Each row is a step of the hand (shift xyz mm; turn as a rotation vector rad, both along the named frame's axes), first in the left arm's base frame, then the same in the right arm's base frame.
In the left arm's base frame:
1: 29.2 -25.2 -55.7 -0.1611 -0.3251 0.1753
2: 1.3 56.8 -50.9 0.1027 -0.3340 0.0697
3: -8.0 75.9 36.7 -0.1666 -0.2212 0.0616
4: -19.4 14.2 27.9 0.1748 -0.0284 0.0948
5: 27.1 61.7 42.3 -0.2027 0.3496 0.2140
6: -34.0 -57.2 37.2 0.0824 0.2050 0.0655
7: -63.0 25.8 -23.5 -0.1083 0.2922 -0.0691
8: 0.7 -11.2 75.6 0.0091 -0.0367 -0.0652
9: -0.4 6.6 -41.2 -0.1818 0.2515 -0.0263
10: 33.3 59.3 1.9 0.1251 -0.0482 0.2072
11: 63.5 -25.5 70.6 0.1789 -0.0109 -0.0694
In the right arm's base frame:
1: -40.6 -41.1 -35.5 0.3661 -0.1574 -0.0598
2: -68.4 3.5 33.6 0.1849 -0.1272 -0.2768
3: -8.7 69.5 47.6 0.2287 -0.1677 0.0092
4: 21.4 19.7 22.6 0.0157 0.1137 -0.1648
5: -11.2 78.1 10.4 0.0609 0.2836 0.3535
6: 71.5 -25.8 -6.2 -0.0906 0.2071 0.0446
7: -5.7 -24.0 67.7 -0.1604 0.0986 0.2577
8: 62.5 42.7 -10.7 -0.0336 -0.0627 -0.0249
9: -34.3 -23.0 6.1 -0.0774 0.0713 0.2931
10: -42.9 52.5 6.0 0.1306 0.1550 -0.1408
11: 40.8 55.3 -70.3 -0.1187 0.0188 -0.1500

